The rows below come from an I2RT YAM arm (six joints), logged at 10 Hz.
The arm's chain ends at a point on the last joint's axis. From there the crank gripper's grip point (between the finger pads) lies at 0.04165 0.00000 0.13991 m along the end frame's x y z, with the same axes.
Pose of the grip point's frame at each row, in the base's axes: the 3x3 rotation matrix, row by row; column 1 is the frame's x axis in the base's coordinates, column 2 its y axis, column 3 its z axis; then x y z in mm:
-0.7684, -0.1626, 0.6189; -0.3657, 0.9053, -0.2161; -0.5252, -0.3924, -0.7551; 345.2, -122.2, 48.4
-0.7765, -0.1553, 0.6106; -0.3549, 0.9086, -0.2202; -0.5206, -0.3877, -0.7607; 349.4, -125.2, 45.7
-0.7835, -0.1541, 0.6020; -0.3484, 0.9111, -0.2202; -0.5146, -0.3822, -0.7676; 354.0, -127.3, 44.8
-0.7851, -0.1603, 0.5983; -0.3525, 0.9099, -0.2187; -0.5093, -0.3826, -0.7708; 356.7, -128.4, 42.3
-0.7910, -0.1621, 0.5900; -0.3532, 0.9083, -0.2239; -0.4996, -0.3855, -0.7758; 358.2, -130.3, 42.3
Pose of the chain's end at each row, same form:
-0.7684, -0.1626, 0.6189; -0.3657, 0.9053, -0.2161; -0.5252, -0.3924, -0.7551; 290.6, -76.7, 175.9
-0.7765, -0.1553, 0.6106; -0.3549, 0.9086, -0.2202; -0.5206, -0.3877, -0.7607; 296.3, -79.6, 173.8
-0.7835, -0.1541, 0.6020; -0.3484, 0.9111, -0.2202; -0.5146, -0.3822, -0.7676; 302.4, -82.0, 173.6
-0.7851, -0.1603, 0.5983; -0.3525, 0.9099, -0.2187; -0.5093, -0.3826, -0.7708; 305.7, -83.1, 171.4
-0.7910, -0.1621, 0.5900; -0.3532, 0.9083, -0.2239; -0.4996, -0.3855, -0.7758; 308.6, -84.3, 171.7

